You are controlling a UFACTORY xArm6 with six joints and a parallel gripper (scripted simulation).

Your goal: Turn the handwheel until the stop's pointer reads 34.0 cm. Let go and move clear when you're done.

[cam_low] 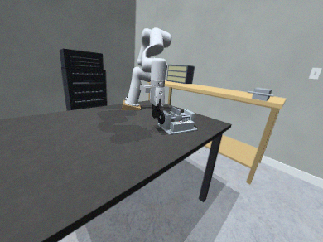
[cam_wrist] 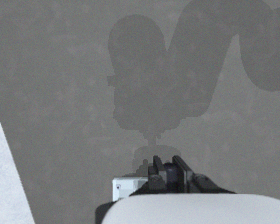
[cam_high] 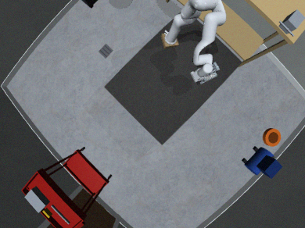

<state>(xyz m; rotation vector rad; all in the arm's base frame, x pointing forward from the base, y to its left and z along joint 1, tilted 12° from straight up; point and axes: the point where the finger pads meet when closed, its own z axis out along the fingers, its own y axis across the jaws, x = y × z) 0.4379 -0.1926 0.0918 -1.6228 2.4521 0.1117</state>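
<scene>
The upright knob is 10 mm to the left of my hand. From my hand the other things lie so: handwheel 10 mm ahead, 20 mm to the left, 10 mm below; sliding stop 60 mm ahead, 130 mm to the left, 10 mm below.
</scene>
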